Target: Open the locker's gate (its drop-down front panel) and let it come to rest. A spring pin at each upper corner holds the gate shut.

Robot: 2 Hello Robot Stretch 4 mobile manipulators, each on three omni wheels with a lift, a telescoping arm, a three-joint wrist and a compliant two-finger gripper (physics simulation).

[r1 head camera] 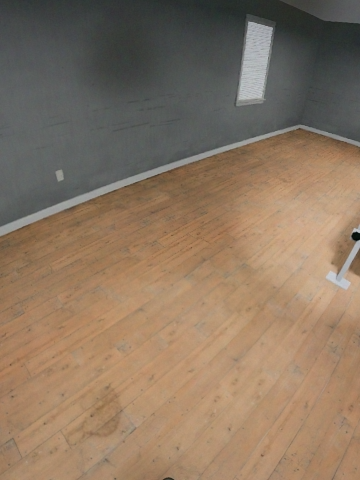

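The locker, its gate and the spring pins cannot be made out in the head camera view. At the right edge, part of a white stand (348, 261) shows, a slanting bar on a flat foot with a small round black part (356, 236) near its upper end. The frame's edge cuts it off, so what it belongs to cannot be told. Neither r1's gripper nor r2's gripper shows.
A grey wall (125, 100) with a white baseboard (190, 165) runs from the left to a corner at the upper right. It bears a window with blinds (256, 62) and an outlet plate (59, 175). A dark shape pokes in at the bottom edge.
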